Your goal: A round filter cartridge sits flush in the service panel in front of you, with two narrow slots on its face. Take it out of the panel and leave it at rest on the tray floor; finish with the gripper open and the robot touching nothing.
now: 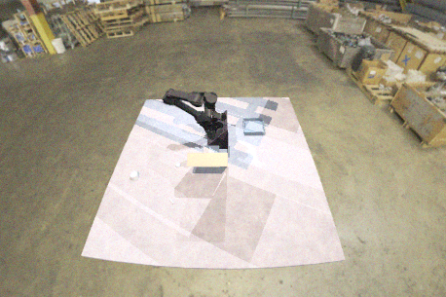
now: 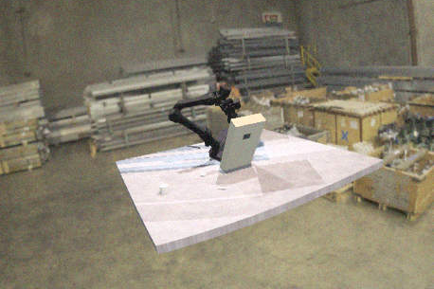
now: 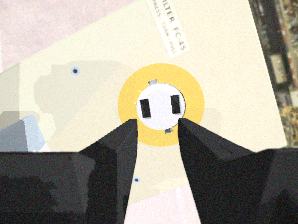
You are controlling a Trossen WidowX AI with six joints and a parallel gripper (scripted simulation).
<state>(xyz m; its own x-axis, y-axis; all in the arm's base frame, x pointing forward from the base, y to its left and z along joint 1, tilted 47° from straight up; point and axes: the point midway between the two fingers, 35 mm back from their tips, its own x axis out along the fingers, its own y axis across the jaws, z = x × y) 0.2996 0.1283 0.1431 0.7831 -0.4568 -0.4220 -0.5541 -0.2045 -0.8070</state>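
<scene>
The round filter cartridge is 70 mm ahead of my gripper tip, 50 mm below it and 20 mm to the right of it. From my gripper tip the other things lie so: tray 340 mm behind, 310 mm to the left, 270 mm below; service panel 120 mm below, 30 mm ahead, 20 mm to the right.
</scene>
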